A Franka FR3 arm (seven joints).
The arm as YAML. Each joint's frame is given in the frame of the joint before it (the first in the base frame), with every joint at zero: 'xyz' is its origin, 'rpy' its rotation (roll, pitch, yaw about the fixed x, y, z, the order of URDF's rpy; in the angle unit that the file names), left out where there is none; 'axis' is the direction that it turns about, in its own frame. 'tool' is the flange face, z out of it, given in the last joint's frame.
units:
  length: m
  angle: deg
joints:
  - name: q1
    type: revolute
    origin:
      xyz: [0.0, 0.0, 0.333]
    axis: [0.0, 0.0, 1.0]
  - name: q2
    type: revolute
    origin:
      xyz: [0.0, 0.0, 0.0]
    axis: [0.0, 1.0, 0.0]
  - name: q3
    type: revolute
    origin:
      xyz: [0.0, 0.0, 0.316]
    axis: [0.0, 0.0, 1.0]
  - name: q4
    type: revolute
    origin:
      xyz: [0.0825, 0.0, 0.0]
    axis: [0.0, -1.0, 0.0]
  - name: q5
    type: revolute
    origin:
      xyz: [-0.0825, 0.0, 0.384]
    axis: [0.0, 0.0, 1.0]
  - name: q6
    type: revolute
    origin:
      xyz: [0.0, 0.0, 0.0]
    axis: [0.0, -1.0, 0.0]
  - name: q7
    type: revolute
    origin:
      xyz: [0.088, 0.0, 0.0]
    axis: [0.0, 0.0, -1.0]
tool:
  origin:
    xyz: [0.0, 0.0, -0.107]
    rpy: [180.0, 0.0, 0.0]
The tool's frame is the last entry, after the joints.
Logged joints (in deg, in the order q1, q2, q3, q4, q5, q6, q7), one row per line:
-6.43 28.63 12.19 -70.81 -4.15 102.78 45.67
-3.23 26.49 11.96 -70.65 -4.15 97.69 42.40
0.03 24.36 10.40 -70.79 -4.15 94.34 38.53
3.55 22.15 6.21 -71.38 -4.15 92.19 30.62
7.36 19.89 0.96 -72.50 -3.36 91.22 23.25
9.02 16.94 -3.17 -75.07 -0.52 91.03 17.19
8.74 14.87 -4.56 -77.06 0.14 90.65 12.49
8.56 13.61 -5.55 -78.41 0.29 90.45 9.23
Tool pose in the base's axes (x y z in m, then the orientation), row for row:
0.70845 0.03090 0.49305 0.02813 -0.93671 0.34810 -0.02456
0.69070 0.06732 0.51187 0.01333 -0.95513 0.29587 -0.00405
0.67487 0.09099 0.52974 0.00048 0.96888 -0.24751 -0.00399
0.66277 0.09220 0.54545 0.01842 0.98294 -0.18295 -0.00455
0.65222 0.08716 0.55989 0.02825 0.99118 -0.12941 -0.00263
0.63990 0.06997 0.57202 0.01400 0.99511 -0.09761 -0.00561
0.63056 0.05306 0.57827 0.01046 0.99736 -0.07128 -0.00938
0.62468 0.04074 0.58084 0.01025 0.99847 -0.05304 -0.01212
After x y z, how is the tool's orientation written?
As a quaternion, w x y z.
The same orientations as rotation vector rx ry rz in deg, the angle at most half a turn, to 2 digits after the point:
-165.65 61.56 -4.34
-170.48 52.81 -0.72
174.34 -44.54 -0.72
174.88 -32.55 -0.81
175.27 -22.88 -0.47
177.54 -17.41 -1.00
178.34 -12.75 -1.68
178.56 -9.49 -2.17

